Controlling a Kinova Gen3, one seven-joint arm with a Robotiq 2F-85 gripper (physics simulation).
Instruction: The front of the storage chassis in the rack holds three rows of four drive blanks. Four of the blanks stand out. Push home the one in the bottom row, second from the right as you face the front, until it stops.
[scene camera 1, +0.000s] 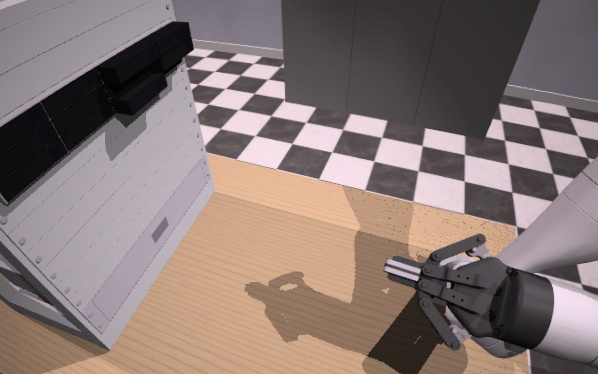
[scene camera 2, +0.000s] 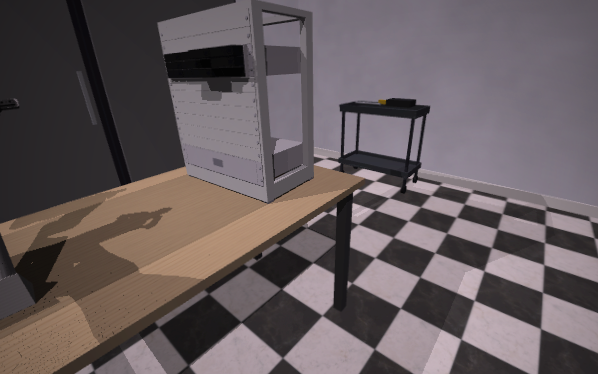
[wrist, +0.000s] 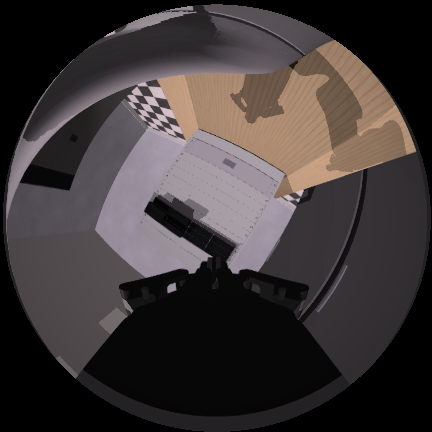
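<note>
The storage chassis is a black band high in the front of the light grey rack. In scene camera 1, the bottom-row blank second from right stands out as a dark box, with its shadow on the panels below. Above it another blank stands out, and at the right end the front also stands out. Their row seams are hard to see. My gripper is shut and empty, well away from the rack front. Part of it shows at the left edge in scene camera 2.
The rack stands on a wooden table. My arm reaches in from the right in scene camera 1. A dark cabinet stands behind the table. A black cart with tools stands beyond the rack.
</note>
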